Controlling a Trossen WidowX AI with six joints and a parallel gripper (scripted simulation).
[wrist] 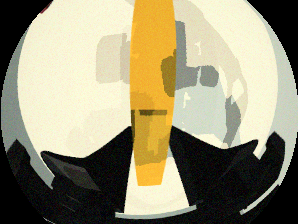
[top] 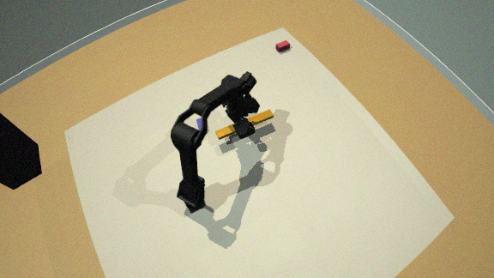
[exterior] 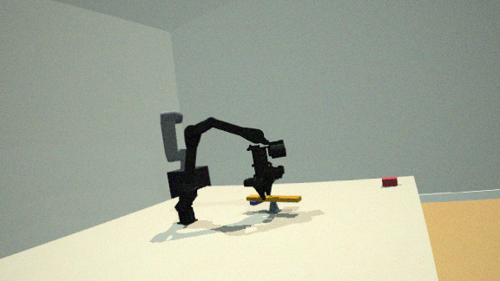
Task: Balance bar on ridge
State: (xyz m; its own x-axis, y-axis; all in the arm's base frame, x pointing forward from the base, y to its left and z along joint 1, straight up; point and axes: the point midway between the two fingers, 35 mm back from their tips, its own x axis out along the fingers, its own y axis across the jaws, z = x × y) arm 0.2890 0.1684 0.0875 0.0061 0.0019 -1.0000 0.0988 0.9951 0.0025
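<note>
Right now my gripper tip is 30 mm short of the orange bar. Round my gripper tip: blue block 120 mm behind, 110 mm to the left, 40 mm below; red block 450 mm ahead, 330 mm to the left, 40 mm below.
</note>
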